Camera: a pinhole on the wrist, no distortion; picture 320 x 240 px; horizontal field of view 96.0 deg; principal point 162.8 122.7 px. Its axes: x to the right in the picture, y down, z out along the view. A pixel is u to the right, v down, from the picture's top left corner.
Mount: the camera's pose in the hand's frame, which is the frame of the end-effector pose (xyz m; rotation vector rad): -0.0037 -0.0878 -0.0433 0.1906 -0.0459 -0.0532
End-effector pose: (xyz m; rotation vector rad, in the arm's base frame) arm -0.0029 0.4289 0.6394 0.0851 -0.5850 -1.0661
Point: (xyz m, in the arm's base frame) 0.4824 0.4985 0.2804
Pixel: behind the camera
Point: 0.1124 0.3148 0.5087
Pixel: behind the camera
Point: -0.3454 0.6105 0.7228
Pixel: 70 116
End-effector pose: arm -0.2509 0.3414 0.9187 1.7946 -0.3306 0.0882
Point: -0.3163 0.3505 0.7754
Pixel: 16 89
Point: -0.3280 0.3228 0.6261
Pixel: 66 11
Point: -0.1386 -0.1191 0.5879
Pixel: 200 112
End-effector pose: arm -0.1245 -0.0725 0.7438 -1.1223 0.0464 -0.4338
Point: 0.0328 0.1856 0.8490
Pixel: 199 216
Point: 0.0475 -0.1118 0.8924
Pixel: outside the picture
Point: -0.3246 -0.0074 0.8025
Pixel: outside the picture
